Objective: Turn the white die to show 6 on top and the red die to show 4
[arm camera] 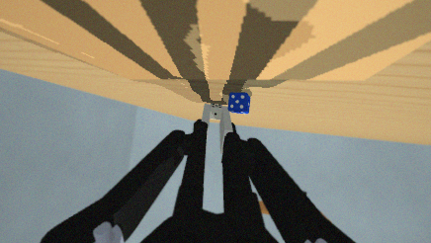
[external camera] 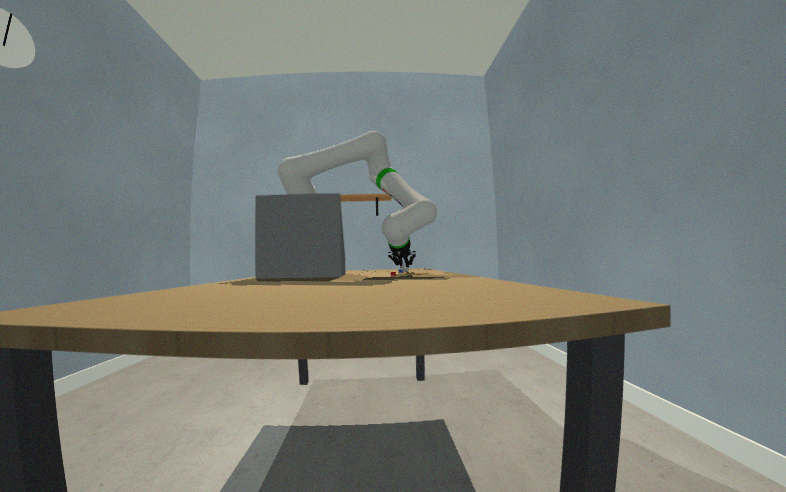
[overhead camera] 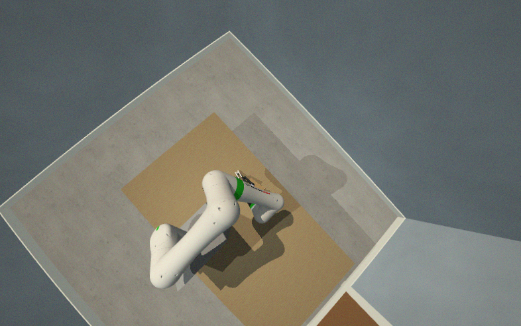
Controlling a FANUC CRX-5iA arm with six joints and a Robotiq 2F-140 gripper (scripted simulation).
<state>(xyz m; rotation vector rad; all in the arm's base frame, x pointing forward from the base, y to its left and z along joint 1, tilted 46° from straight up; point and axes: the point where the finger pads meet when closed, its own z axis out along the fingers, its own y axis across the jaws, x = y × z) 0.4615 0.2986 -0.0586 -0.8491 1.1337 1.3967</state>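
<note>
Right now my hand is 40 mm to the left of the blue die, 20 mm past it and 20 mm above it. Also, from my hand: white die (20 mm to the left, 20 mm below); then red die (280 mm to the right, 60 mm behind, 20 mm below); then tan mat (160 mm to the right, 30 mm below, 10 mm ahead).
</note>
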